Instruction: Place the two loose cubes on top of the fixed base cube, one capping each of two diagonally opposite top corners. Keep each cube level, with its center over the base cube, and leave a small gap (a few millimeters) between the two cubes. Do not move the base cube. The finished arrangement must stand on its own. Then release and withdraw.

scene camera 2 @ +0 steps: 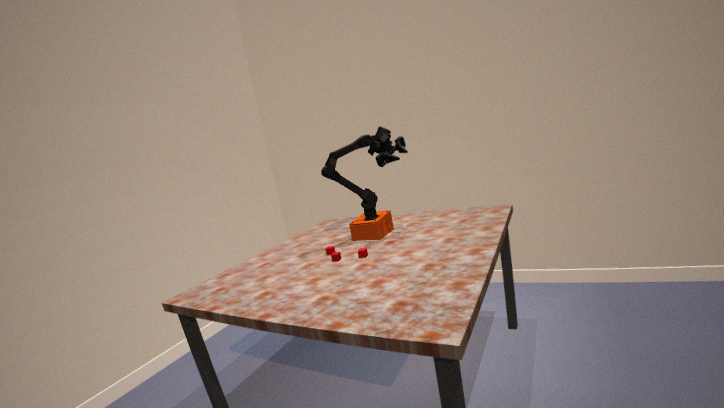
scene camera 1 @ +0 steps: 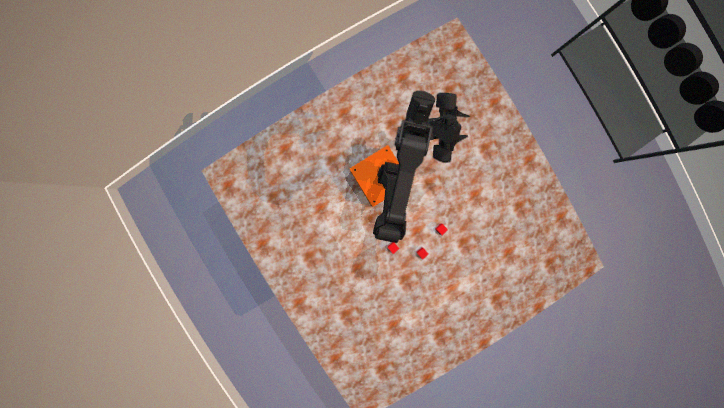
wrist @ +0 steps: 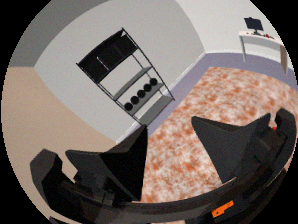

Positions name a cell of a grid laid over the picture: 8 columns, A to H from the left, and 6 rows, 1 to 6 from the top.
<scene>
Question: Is my gripper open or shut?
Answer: Open.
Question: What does my gripper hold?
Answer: Nothing.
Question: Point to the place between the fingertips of my gripper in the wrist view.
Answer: At E4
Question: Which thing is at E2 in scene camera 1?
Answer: My gripper.
</scene>
